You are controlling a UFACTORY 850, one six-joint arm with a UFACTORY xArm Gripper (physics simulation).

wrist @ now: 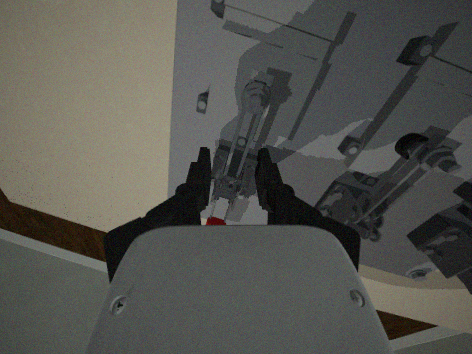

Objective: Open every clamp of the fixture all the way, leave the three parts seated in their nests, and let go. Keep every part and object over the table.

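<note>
My gripper (233, 161) is partly open. Its two black fingers stand on either side of the nearest clamp (230, 185), with gaps visible between them and its links. The top of this clamp's red handle (216, 221) shows low between the fingers, closer to the left one; the rest is hidden behind the gripper body. The clamp's arm runs up the view to a round tip (256, 93). A second clamp (395, 187) is to the right, and part of a third clamp (445, 245) shows at the right edge. The three parts cannot be told clearly from the shaded fixture.
The grey fixture plate (186, 75) carries small dark blocks, one (202, 102) near its left edge and another (416, 51) at upper right. The beige table top (85, 100) lies left of it. A dark brown strip (55, 227) runs along the table's edge at lower left.
</note>
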